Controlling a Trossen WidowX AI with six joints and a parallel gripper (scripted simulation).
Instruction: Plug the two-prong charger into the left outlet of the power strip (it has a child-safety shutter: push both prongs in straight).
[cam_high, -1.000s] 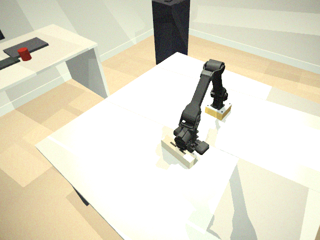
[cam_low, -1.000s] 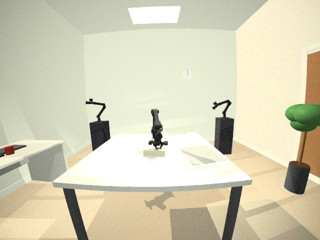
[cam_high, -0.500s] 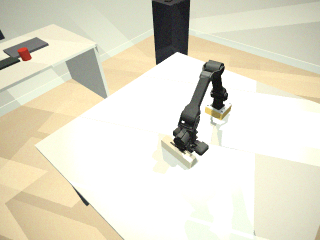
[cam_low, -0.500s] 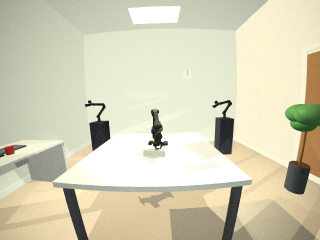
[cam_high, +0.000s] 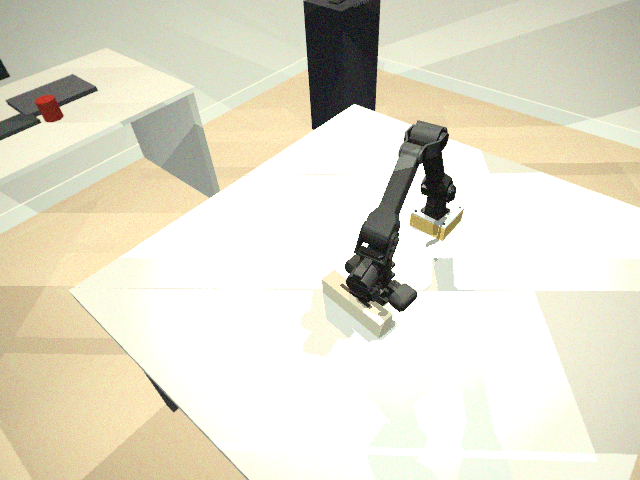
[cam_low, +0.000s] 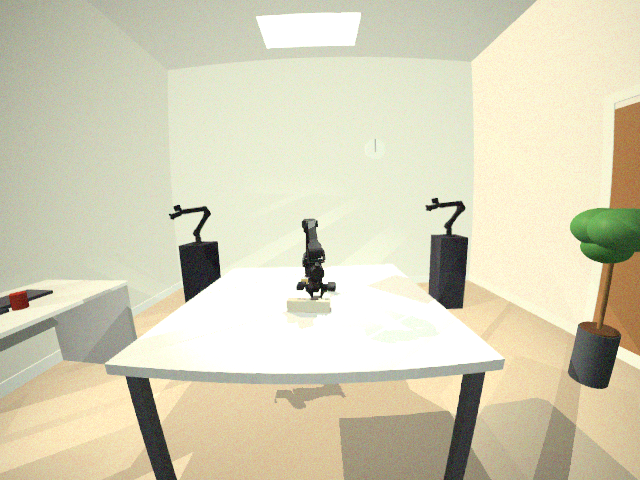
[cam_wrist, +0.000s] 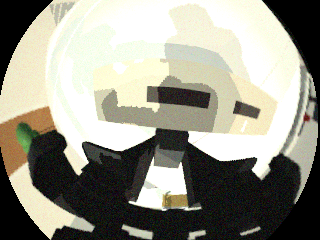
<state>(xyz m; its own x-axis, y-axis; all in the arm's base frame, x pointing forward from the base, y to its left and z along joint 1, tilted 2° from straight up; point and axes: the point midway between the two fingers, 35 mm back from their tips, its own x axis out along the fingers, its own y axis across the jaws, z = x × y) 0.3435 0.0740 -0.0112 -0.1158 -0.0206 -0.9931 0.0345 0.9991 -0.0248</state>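
Now: the dark two-prong charger 2 cm ahead of my gripper tip and 1 cm above it.
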